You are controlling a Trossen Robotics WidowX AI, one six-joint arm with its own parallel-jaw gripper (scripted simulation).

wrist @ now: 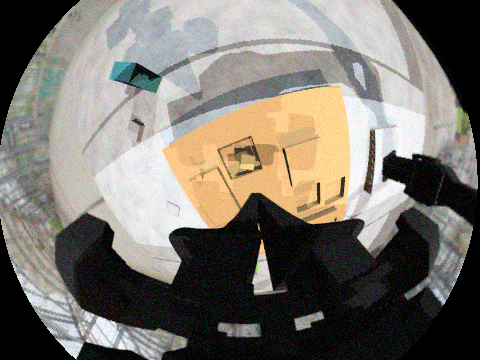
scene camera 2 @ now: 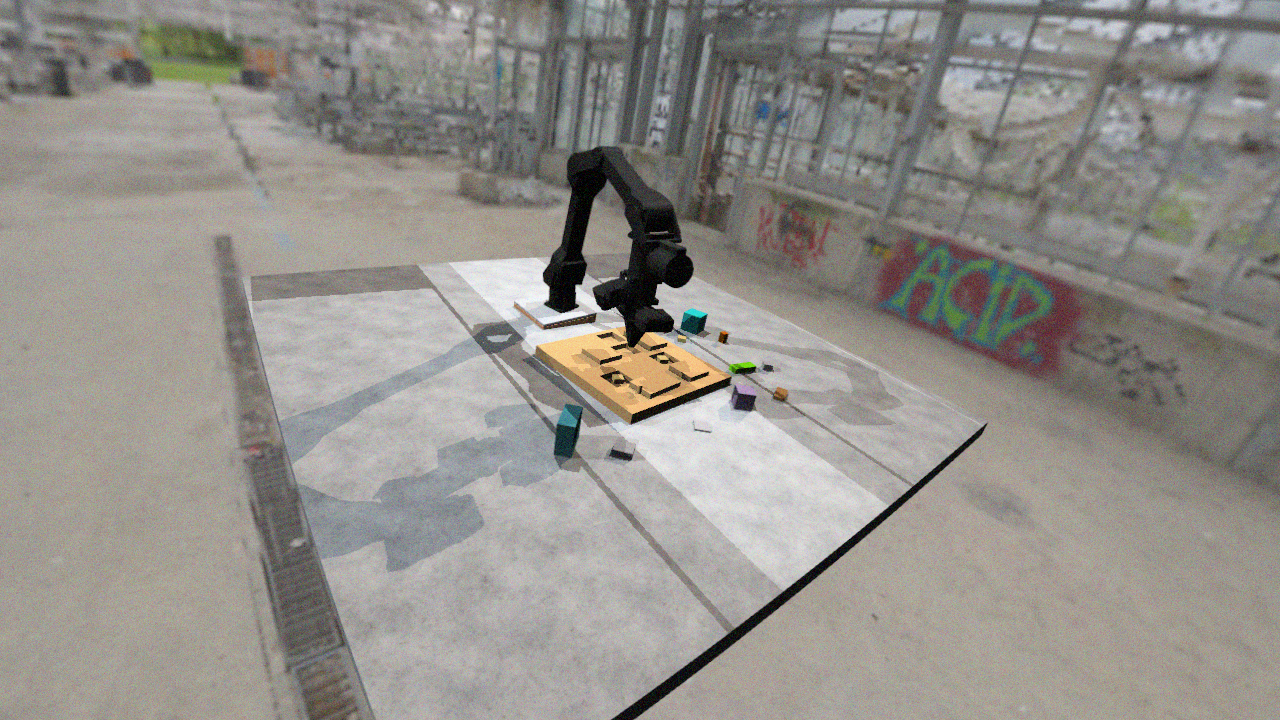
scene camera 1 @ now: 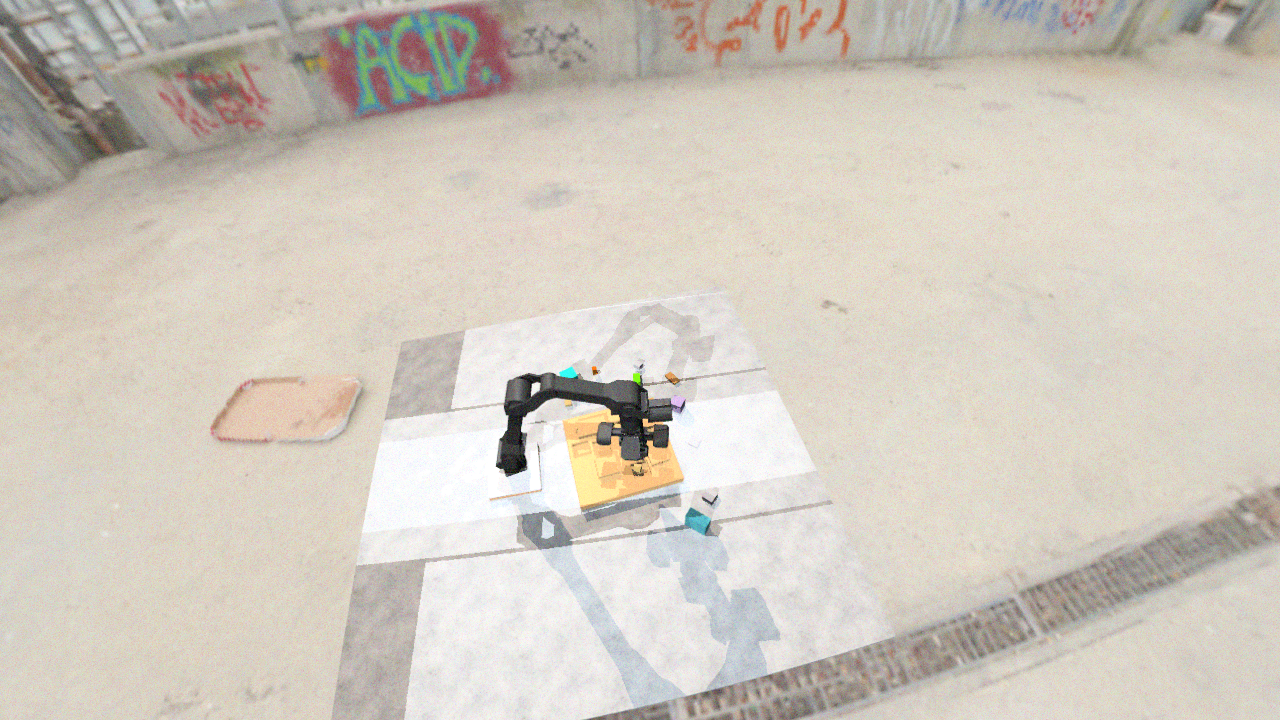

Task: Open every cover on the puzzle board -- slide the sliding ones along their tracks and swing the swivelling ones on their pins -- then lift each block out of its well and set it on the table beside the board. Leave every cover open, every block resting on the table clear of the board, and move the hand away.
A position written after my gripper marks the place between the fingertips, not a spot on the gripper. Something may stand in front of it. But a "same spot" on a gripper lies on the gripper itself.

my gripper: wrist 255,197; scene camera 2; scene camera 1
same spot on tan puzzle board: (scene camera 1: 592,491) = (scene camera 2: 561,350)
same spot on my gripper: (scene camera 1: 633,442) = (scene camera 2: 618,284)
